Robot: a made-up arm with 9 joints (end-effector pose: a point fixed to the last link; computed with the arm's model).
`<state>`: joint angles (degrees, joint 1 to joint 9).
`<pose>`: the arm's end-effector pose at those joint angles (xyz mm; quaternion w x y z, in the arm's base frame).
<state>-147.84 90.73 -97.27 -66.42 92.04 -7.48 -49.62 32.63 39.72</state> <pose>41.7 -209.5 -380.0 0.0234 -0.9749 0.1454 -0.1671</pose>
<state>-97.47 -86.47 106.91 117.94 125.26 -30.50 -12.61 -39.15 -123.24</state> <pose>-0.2 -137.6 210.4 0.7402 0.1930 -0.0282 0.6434</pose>
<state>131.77 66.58 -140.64 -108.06 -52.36 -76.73 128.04 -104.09 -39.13</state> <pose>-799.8 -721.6 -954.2 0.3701 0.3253 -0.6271 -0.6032</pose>
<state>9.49 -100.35 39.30 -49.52 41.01 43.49 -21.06 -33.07 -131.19</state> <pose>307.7 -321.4 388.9 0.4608 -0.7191 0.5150 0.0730</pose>
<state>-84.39 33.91 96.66 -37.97 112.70 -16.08 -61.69 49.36 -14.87</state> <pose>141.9 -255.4 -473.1 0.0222 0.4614 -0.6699 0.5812</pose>
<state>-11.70 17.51 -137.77 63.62 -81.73 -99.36 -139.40 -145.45 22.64</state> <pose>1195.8 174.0 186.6 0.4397 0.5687 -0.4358 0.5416</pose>
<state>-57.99 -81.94 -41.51 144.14 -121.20 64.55 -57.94 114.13 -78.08</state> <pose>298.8 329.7 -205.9 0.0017 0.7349 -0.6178 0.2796</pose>
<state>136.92 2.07 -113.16 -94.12 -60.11 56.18 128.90 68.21 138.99</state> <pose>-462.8 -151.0 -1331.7 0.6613 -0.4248 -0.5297 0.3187</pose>
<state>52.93 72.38 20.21 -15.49 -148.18 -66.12 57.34 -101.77 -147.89</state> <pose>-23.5 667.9 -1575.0 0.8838 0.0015 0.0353 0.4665</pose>
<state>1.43 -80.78 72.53 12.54 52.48 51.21 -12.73 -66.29 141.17</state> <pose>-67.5 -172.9 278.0 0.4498 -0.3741 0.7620 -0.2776</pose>
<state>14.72 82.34 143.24 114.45 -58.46 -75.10 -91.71 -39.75 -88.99</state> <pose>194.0 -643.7 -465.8 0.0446 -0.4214 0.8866 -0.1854</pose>
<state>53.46 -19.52 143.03 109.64 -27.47 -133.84 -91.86 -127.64 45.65</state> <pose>1148.4 390.2 -88.2 0.7332 0.5105 -0.4309 0.1272</pose>
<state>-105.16 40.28 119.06 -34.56 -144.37 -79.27 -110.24 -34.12 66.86</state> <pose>223.6 -1673.2 -559.7 0.4736 -0.8697 -0.1383 0.0141</pose>
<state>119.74 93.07 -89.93 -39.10 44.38 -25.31 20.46 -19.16 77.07</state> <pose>-729.4 -994.7 -827.1 0.2565 -0.2193 0.7624 0.5522</pose>
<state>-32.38 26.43 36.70 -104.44 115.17 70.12 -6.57 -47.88 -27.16</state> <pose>799.1 -90.8 -681.3 0.6034 -0.3328 -0.2553 0.6782</pose>
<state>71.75 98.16 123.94 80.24 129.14 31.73 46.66 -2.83 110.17</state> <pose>-97.2 134.5 -1389.3 0.8761 -0.0638 -0.1656 0.4483</pose>
